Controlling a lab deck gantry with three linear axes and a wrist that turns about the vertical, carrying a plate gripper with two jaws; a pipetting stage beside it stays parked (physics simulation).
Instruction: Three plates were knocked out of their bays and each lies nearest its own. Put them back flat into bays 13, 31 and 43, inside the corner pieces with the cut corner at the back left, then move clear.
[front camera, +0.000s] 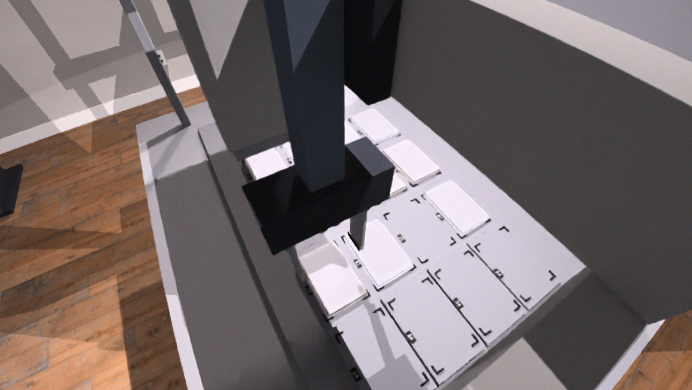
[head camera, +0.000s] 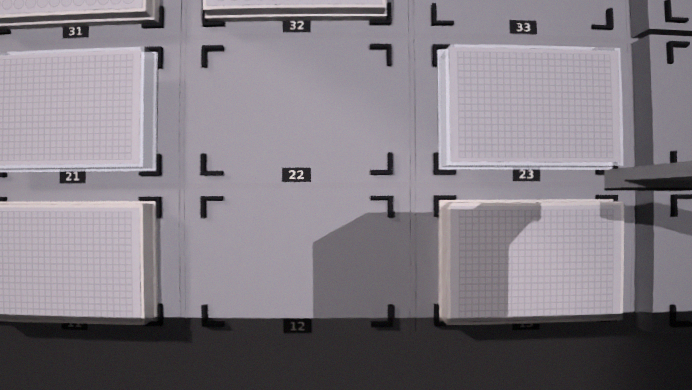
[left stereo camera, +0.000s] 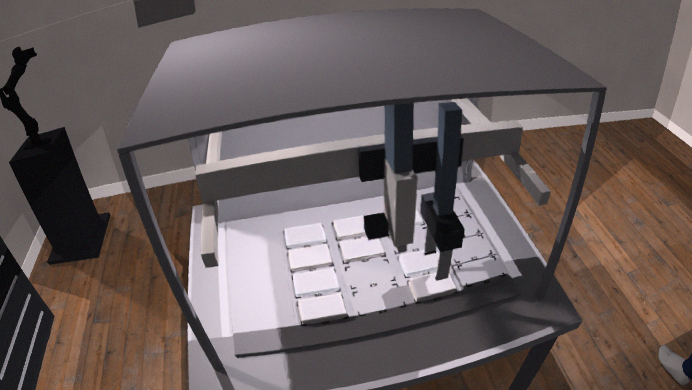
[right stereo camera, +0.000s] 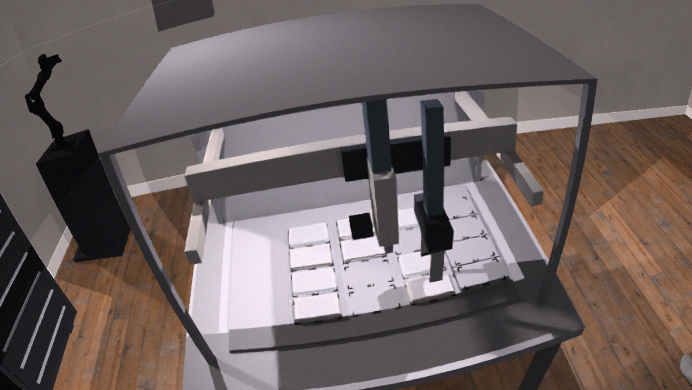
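Pixels of known places: gripper, fingertip midpoint: (front camera: 328, 255) (head camera: 641, 298) (left stereo camera: 435, 265) (right stereo camera: 431, 267); robot's base, origin of the base link: (front camera: 243, 160) (left stereo camera: 302, 325) (right stereo camera: 296, 323).
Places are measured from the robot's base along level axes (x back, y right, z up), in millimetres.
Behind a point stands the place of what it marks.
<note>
A cream plate (front camera: 334, 287) {x -416, y -38, z 14 mm} (head camera: 565, 265) {x -411, y -41, z 14 mm} (left stereo camera: 425, 290) {x -363, y -27, z 14 mm} (right stereo camera: 417, 292) {x -351, y -29, z 15 mm} lies flat and square in bay 13, among its corner pieces. The plate in bay 31 (head camera: 65, 7) {x -68, y -221, z 14 mm} (left stereo camera: 310, 257) {x -66, y -251, z 14 mm} (right stereo camera: 310, 256) {x -64, y -253, z 15 mm} looks flat; the head view cuts off most of it. The plate in bay 43 (front camera: 457, 207) {x -400, y -358, z 14 mm} (right stereo camera: 407, 218) {x -393, y -355, z 15 mm} lies flat and lined up with its bay, partly hidden in the right stereo view. Cut corners are too small to make out surely. My gripper (left stereo camera: 435, 265) {x -392, y -43, z 95 mm} (right stereo camera: 431, 267) {x -392, y -43, z 95 mm} is open and empty, raised a little above the bay 13 plate, with one jaw (head camera: 650, 176) {x -374, y -95, z 118 mm} showing toward bay 23.
A plate (head camera: 535, 105) {x -391, y -150, z 14 mm} (front camera: 385, 255) {x -411, y -154, z 14 mm} sits in bay 23, right behind bay 13. Plates also fill bay 21 (head camera: 70, 107) {x -74, y -150, z 14 mm} and bay 11 (head camera: 65, 260) {x -71, y -45, z 14 mm}. The parked pipetting stage (left stereo camera: 400, 210) (right stereo camera: 384, 210) hangs left of the gripper. A front ledge (left stereo camera: 350, 332) {x -124, y 55, z 0 mm} borders the deck.
</note>
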